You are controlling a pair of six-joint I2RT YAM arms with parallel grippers.
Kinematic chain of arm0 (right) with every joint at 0, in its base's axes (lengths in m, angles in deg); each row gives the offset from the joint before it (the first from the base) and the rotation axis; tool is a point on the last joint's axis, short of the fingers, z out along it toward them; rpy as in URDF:
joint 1: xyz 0 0 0.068 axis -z
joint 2: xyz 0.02 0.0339 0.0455 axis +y
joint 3: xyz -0.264 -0.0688 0 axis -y
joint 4: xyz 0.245 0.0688 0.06 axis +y
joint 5: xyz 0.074 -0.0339 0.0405 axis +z
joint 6: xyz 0.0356 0 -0.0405 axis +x
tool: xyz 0 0 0 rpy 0 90 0
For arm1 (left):
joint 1: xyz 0 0 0.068 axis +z
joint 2: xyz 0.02 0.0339 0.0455 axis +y
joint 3: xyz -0.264 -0.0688 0 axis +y
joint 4: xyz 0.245 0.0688 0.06 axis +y
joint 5: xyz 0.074 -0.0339 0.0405 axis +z
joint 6: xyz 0.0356 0 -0.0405 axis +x
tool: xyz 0 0 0 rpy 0 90 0
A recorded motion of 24 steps. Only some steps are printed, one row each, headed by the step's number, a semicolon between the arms.
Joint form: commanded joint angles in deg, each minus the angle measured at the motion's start. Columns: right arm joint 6, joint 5, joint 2, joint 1, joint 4, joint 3; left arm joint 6, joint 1, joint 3, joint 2, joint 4, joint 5.
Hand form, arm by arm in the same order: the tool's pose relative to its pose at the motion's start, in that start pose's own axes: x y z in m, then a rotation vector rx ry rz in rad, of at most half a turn. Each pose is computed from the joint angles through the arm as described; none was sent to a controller.
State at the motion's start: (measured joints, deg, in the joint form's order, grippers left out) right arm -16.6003 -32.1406 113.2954 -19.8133 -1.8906 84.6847; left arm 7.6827 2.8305 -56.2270 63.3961 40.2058 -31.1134
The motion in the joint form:
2: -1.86 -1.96 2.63 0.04 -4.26 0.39; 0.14 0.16 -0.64 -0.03 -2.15 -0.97
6: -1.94 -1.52 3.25 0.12 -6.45 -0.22; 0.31 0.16 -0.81 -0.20 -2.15 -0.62
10: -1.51 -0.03 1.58 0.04 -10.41 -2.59; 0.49 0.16 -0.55 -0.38 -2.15 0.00
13: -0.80 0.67 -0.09 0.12 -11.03 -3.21; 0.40 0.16 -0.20 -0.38 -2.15 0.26
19: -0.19 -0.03 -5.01 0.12 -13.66 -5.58; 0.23 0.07 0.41 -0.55 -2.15 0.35
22: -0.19 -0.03 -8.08 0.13 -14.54 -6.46; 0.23 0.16 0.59 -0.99 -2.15 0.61
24: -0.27 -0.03 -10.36 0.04 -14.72 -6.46; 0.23 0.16 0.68 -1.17 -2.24 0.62
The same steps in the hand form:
2: 0.0037 0.0072 0.0119 0.0421 -0.0175 -0.0129; -0.0069 -0.0005 -0.0025 0.0091 -0.0446 0.0265
6: 0.0067 0.0098 0.0153 0.0401 -0.0326 -0.0048; -0.0077 -0.0009 -0.0037 0.0022 -0.0489 0.0325
10: 0.0048 0.0065 0.0084 0.0286 -0.0875 0.0319; -0.0065 -0.0006 -0.0037 -0.0084 -0.0463 0.0346
13: -0.0008 -0.0001 0.0014 0.0249 -0.1146 0.0595; -0.0049 0.0000 -0.0026 -0.0122 -0.0406 0.0298
19: -0.0139 -0.0190 -0.0208 0.0578 -0.1842 0.1189; -0.0021 0.0001 -0.0012 -0.0116 -0.0335 0.0238
22: -0.0231 -0.0314 -0.0355 0.0710 -0.2276 0.1474; -0.0014 -0.0003 -0.0027 -0.0178 -0.0372 0.0251
24: -0.0323 -0.0414 -0.0478 0.0803 -0.2630 0.1685; -0.0012 -0.0006 -0.0031 -0.0183 -0.0398 0.0267

